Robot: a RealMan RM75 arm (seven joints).
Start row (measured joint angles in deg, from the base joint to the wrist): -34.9 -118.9 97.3 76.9 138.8 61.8 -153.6
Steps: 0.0 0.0 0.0 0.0 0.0 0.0 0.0; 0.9 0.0 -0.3 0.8 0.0 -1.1 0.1; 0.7 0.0 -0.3 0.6 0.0 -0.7 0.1; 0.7 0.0 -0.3 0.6 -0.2 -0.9 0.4; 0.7 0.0 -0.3 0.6 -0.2 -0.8 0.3; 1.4 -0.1 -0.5 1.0 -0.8 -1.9 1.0; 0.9 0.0 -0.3 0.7 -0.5 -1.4 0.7; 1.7 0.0 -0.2 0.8 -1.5 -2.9 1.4; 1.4 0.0 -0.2 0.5 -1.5 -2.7 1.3; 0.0 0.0 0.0 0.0 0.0 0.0 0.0; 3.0 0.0 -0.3 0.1 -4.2 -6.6 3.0; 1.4 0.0 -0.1 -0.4 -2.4 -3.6 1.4; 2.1 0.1 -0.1 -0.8 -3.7 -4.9 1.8; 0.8 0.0 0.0 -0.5 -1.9 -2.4 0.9
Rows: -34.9 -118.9 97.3 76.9 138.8 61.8 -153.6; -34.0 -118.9 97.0 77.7 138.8 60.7 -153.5; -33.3 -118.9 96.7 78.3 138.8 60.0 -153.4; -32.6 -118.9 96.4 78.9 138.6 59.1 -153.0; -31.9 -118.9 96.1 79.5 138.4 58.3 -152.7; -30.5 -119.0 95.6 80.5 137.6 56.4 -151.7; -29.6 -119.0 95.3 81.2 137.1 55.0 -151.0; -27.9 -119.0 95.1 82.0 135.6 52.1 -149.6; -26.5 -119.0 94.9 82.5 134.1 49.4 -148.3; -26.5 -119.0 94.9 82.5 134.1 49.4 -148.3; -23.5 -119.0 94.6 82.6 129.9 42.8 -145.3; -22.1 -119.0 94.5 82.2 127.5 39.2 -143.9; -20.0 -118.9 94.4 81.4 123.8 34.3 -142.1; -19.2 -118.9 94.4 80.9 121.9 31.9 -141.2
